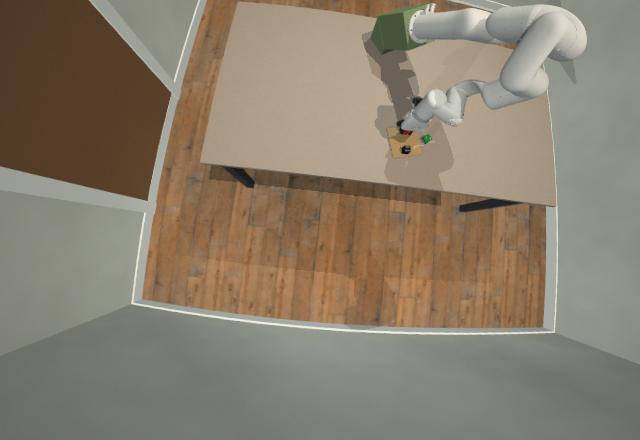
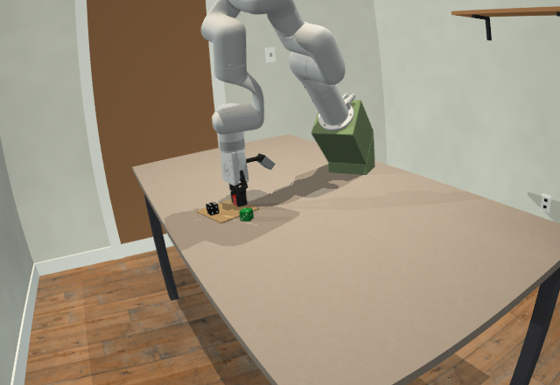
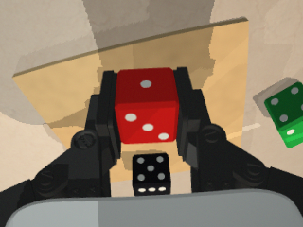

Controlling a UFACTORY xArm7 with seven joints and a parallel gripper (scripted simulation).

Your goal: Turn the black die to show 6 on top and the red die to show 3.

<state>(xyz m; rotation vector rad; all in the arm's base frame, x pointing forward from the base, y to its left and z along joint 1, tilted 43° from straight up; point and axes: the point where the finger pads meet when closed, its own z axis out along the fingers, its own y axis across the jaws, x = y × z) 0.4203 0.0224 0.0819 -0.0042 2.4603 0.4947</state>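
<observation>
The red die lies 10 mm below my hand. Also, from my hand: tan mat: 40 mm ahead, 10 mm to the left, 30 mm below; black die: 90 mm ahead, 10 mm to the left, 10 mm below; green die: 10 mm ahead, 110 mm to the left, 20 mm below.
</observation>
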